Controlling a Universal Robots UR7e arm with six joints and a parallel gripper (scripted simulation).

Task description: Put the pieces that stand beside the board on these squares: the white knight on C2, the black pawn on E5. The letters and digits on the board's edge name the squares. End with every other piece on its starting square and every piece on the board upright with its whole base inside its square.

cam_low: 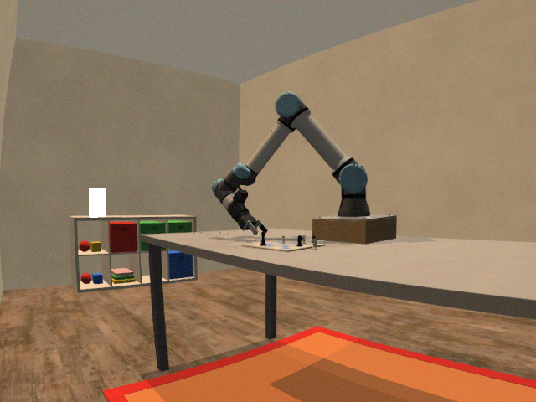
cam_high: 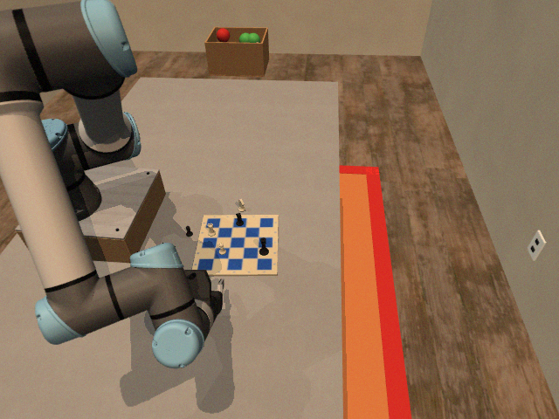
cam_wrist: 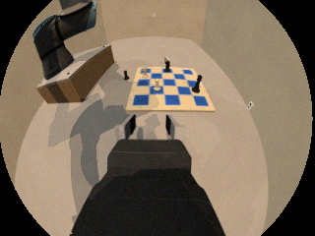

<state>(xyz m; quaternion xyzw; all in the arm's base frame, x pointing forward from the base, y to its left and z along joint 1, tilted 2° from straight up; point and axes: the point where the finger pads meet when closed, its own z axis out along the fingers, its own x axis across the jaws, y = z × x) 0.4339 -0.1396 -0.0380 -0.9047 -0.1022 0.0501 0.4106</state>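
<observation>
Now: the white knight 2 cm behind my hand, 32 cm to the left of it and 3 cm below it. Also, from my hand: black pawn 13 cm behind, 19 cm to the left, 4 cm below; then white pawn 2 cm behind, 14 cm to the left, 3 cm below; then chessboard 1 cm ahead, 18 cm to the left, 5 cm below.
</observation>
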